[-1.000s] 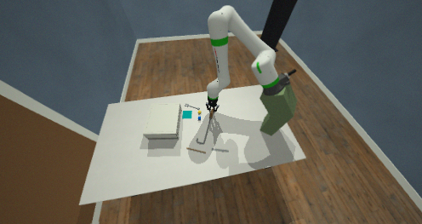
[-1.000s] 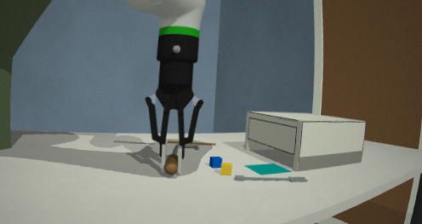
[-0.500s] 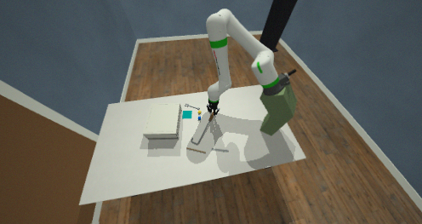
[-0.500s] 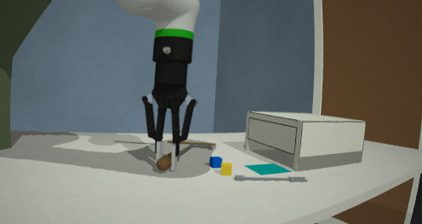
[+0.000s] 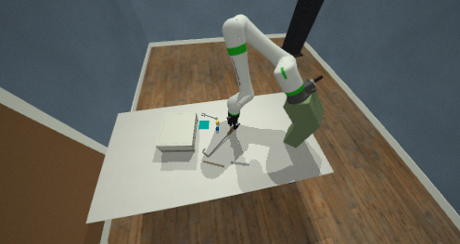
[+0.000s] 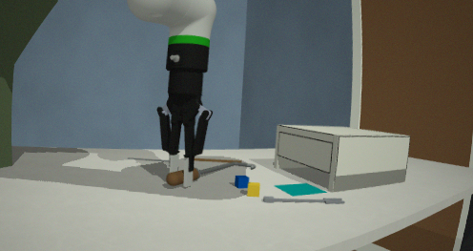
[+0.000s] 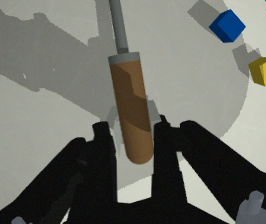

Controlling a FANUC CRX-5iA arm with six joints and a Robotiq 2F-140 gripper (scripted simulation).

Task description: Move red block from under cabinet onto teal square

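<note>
The blue block lies 13 cm ahead of my hand, 5 cm to the right of it and 3 cm below it. Round my hand: yellow cube 12 cm to the right, 11 cm ahead, 3 cm below; grey wrench 22 cm to the right, 16 cm ahead, 3 cm below; hooked tool 14 cm ahead, 5 cm to the left, 2 cm below.
</note>
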